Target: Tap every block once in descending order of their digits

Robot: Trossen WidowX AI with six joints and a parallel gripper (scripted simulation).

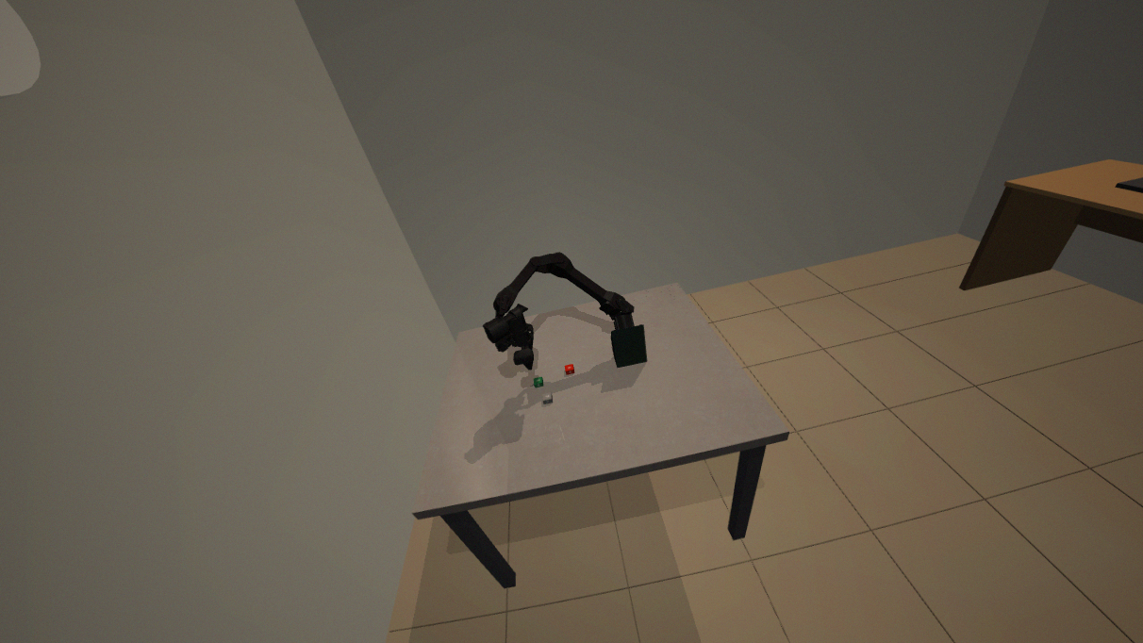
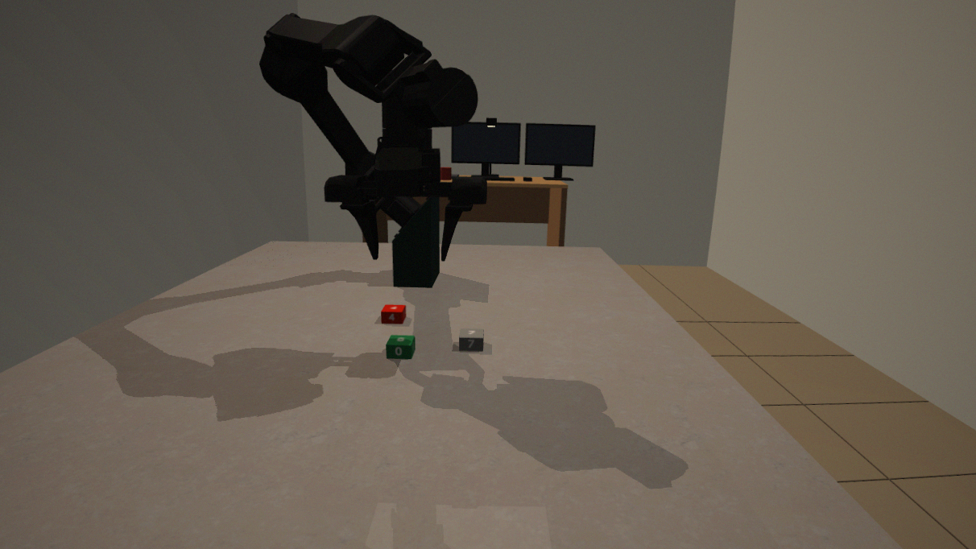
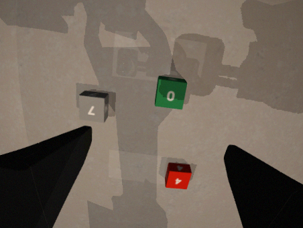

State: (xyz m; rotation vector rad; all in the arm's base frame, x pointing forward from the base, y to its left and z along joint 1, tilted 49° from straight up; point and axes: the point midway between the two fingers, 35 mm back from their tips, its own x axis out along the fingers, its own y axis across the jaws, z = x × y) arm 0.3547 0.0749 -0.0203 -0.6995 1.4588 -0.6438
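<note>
Now: gripper tip 120 mm above the grey block, 80 mm to the right of it and 30 mm past it. The rest, counted from my gripper tip: green block: 120 mm below, 10 mm to the right; then red block: 120 mm below, 120 mm behind, 50 mm to the right.
</note>
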